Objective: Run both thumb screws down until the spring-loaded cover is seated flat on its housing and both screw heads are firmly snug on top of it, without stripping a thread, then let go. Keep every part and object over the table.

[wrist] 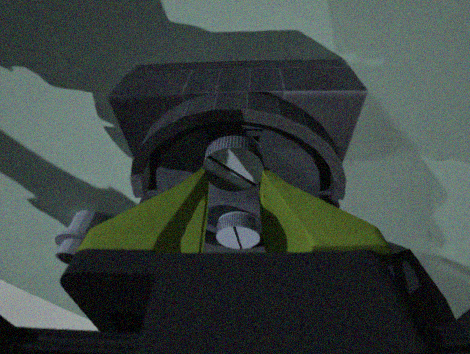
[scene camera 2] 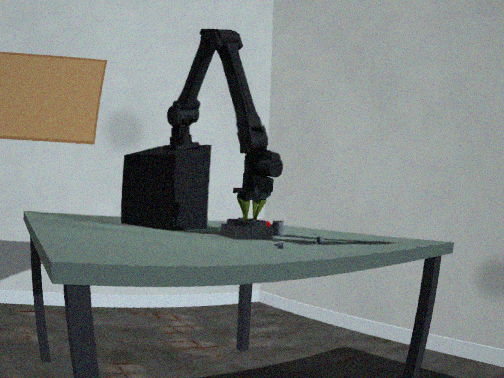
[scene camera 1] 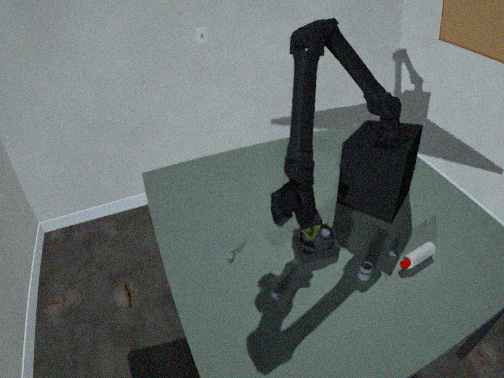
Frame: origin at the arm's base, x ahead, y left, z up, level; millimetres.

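Seen in the pictures: gripper, fingertip midpoint: (wrist: 233, 176) (scene camera 1: 311, 236); arm's base, origin of the base link: (scene camera 2: 181, 148) (scene camera 1: 391, 138).
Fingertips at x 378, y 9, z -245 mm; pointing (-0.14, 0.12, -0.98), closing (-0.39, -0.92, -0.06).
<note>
Pixels of each thing's top centre, then the offset from my fingertips to it. "spot": a spot on its surface instead. Level surfaces: height alone.
- dark housing, middle of its top: (wrist: 236, 202) (scene camera 2: 246, 220) (scene camera 1: 316, 235) dx -20, dy +7, dz +1 mm
- dark cover, surface spot: (wrist: 292, 152) spot: dx +1, dy -33, dz -6 mm
- white cylinder with a red end, middle of its top: (scene camera 1: 419, 251) dx -255, dy +289, dz -5 mm
- short grey hollow cylinder, middle of its top: (wrist: 75, 261) (scene camera 1: 367, 265) (scene camera 2: 278, 221) dx -64, dy +208, dz -5 mm
- table, its level: dz -55 mm
My gripper (scene camera 1: 310, 238) (scene camera 2: 250, 219) (wrist: 233, 176) points down over the dark housing (scene camera 1: 320, 257) (scene camera 2: 245, 230) (wrist: 327, 112), its yellow-green fingers closed on opposite sides of one screw head. That thumb screw (wrist: 231, 181) has a knurled rim and a slanting slot. The other thumb screw (scene camera 1: 326, 232) (wrist: 237, 238) stands nearer the wrist camera, between the bases of the fingers and apart from them. The dark cover (wrist: 292, 152) lies inside the housing's round rim; the fingers hide part of it. Whether it is flat on the housing I cannot tell.
A white cylinder with a red end (scene camera 1: 421, 254) lies right of the housing. A short grey hollow cylinder (scene camera 1: 365, 270) (scene camera 2: 278, 227) stands nearby. Small metal parts (scene camera 1: 231, 257) (scene camera 1: 392, 254) (scene camera 1: 274, 296) lie around on the table (scene camera 1: 200, 200). The black arm base block (scene camera 1: 375, 170) (scene camera 2: 165, 187) stands behind.
</note>
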